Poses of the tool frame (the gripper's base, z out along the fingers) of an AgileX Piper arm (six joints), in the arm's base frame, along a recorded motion.
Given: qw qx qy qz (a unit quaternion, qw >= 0); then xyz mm.
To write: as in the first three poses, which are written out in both.
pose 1, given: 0.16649 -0.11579 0.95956 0.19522 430.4 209.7 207.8
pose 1, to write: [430.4 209.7 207.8], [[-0.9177 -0.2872 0.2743], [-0.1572 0.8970 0.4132], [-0.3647 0.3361 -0.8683]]
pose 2, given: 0.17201 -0.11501 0.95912 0.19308 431.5 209.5 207.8
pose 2, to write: [431.5 209.5 207.8], [[-0.9144 -0.2870 0.2855], [-0.1542 0.8990 0.4099], [-0.3744 0.3308 -0.8663]]
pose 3, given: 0.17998 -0.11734 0.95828 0.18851 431.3 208.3 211.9
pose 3, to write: [431.3 208.3 211.9], [[-0.9077 -0.2927 0.3007], [-0.1570 0.9014 0.4035], [-0.3892 0.3191 -0.8641]]
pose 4, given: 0.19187 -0.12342 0.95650 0.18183 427.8 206.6 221.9
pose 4, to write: [427.8 206.6 221.9], [[-0.8959 -0.3059 0.3222], [-0.1663 0.9034 0.3952], [-0.4119 0.3005 -0.8602]]
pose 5, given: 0.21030 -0.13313 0.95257 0.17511 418.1 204.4 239.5
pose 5, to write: [418.1 204.4 239.5], [[-0.8761 -0.3273 0.3540], [-0.1800 0.9032 0.3896], [-0.4473 0.2776 -0.8502]]
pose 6, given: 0.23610 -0.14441 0.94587 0.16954 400.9 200.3 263.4
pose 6, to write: [400.9 200.3 263.4], [[-0.8468 -0.3532 0.3977], [-0.1931 0.9008 0.3889], [-0.4956 0.2525 -0.8310]]
